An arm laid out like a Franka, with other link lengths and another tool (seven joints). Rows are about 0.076 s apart.
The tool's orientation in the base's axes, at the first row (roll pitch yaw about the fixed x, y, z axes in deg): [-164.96, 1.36, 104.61]
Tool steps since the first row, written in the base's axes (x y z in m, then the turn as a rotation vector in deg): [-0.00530, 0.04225, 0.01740, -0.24, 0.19, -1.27]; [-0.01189, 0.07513, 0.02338, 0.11, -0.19, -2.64]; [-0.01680, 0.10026, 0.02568, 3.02, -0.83, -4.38]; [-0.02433, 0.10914, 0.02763, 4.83, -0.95, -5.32]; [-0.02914, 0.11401, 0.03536, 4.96, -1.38, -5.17]
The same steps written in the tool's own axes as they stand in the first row. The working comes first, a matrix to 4 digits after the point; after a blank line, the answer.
The tool's axes in the first row as the columns of a matrix, in the base's axes (used below as rounded here):
[-0.2522, 0.9361, -0.2453]
[0.9674, 0.2376, -0.0876]
[-0.0237, -0.2594, -0.9655]

[0.04180, 0.00056, -0.01920, 0.27, 0.15, 1.27]; [0.07513, 0.00066, -0.02624, -0.15, 0.74, 2.54]; [0.10062, 0.00143, -0.02946, -1.46, 3.77, 3.56]; [0.11106, -0.00401, -0.03027, -2.01, 5.68, 4.03]; [0.11680, -0.00936, -0.03698, -2.46, 5.66, 3.90]
